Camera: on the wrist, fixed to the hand. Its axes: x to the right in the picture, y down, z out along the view.
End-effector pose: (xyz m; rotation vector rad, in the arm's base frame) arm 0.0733 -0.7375 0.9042 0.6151 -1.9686 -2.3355
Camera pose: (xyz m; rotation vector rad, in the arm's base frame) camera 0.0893 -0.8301 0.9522 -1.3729 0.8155 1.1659
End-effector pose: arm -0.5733 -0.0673 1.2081 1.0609 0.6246 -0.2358
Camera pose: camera -0.5789 0.0366 1.2259 0.4551 1.3319 -1.6836
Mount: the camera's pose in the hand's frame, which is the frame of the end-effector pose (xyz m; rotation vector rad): -0.0033 0.0607 -0.0863 0.1408 -0.0321 -1.6005
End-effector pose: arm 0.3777 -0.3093 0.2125 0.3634 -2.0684 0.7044
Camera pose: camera 0.4064 -0.2087 0.2267 1.7782 -1.1236 -0.1754
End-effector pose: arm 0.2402 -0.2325 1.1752 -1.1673 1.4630 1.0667
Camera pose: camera 0.1678 -0.3060 1.1974 -1.6248 0.2105 -0.1523
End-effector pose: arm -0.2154 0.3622 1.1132 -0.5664 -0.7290 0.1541
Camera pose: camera -0.1566 0.3746 1.0264 0.2683 -1.0032 -1.2596
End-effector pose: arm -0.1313 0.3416 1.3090 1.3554 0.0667 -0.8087
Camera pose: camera -0.0658 0.4187 1.3393 1.2386 1.1934 -2.1576
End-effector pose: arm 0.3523 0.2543 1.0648 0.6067 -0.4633 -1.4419
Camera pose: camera 0.4533 0.2681 1.0374 -1.1588 -0.0004 2.9078
